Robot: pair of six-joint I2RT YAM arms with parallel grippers.
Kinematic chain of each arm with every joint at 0, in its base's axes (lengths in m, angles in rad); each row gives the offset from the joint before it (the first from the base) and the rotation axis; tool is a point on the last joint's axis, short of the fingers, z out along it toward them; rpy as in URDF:
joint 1: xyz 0 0 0.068 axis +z
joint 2: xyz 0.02 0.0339 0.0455 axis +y
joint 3: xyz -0.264 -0.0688 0 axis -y
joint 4: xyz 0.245 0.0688 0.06 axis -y
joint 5: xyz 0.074 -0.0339 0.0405 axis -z
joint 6: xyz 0.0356 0 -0.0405 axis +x
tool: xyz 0 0 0 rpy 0 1.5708 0
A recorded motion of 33 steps. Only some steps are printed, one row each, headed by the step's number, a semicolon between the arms.
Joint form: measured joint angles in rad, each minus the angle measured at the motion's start. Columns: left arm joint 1, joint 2, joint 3, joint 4, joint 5, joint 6; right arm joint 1, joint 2, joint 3, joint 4, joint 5, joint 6.
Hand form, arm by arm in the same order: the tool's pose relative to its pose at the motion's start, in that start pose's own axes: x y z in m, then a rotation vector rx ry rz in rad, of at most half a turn. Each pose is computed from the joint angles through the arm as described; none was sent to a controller.
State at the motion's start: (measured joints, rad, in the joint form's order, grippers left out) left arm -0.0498 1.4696 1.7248 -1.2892 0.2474 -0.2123; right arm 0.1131 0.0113 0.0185 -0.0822 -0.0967 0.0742
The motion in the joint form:
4: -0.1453 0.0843 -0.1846 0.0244 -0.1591 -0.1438; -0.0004 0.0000 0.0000 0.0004 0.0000 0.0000
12: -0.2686 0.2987 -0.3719 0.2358 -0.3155 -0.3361; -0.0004 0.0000 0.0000 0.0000 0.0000 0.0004
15: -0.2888 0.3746 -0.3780 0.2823 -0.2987 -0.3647; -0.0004 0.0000 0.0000 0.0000 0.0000 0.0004
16: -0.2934 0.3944 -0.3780 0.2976 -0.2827 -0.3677; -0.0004 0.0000 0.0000 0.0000 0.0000 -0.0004
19: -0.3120 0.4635 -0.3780 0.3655 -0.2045 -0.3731; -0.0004 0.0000 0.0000 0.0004 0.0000 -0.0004
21: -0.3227 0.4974 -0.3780 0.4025 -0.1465 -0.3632; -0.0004 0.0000 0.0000 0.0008 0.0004 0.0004
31: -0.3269 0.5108 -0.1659 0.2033 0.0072 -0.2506; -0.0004 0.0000 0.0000 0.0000 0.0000 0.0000
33: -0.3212 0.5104 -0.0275 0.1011 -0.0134 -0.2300; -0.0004 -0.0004 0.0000 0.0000 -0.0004 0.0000
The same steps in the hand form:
4: 0.0249 -0.0129 0.0795 -0.1691 0.2245 -0.0522; 0.0000 0.0000 0.0000 0.0004 -0.0004 0.0000
12: 0.0565 -0.0183 0.1961 -0.3759 0.3382 -0.1112; 0.0000 0.0000 0.0000 0.0004 0.0000 0.0004
15: 0.0625 -0.0206 0.2239 -0.3778 0.3755 -0.1244; 0.0000 0.0000 0.0000 0.0004 0.0000 0.0004
16: 0.0638 -0.0215 0.2312 -0.3657 0.3874 -0.1272; 0.0000 0.0000 0.0000 0.0004 0.0000 -0.0004
19: 0.0693 -0.0268 0.2571 -0.2960 0.4287 -0.1351; 0.0000 0.0000 0.0000 0.0004 -0.0004 -0.0004
21: 0.0728 -0.0305 0.2699 -0.2402 0.4575 -0.1300; -0.0001 -0.0001 0.0000 0.0007 -0.0009 0.0004
31: 0.0416 -0.0576 0.2400 -0.0777 0.5366 -0.0556; 0.0000 0.0000 0.0000 0.0004 0.0000 0.0000
33: 0.0184 -0.0688 0.2150 -0.0750 0.4951 -0.0298; 0.0000 0.0000 0.0000 0.0000 -0.0004 0.0000

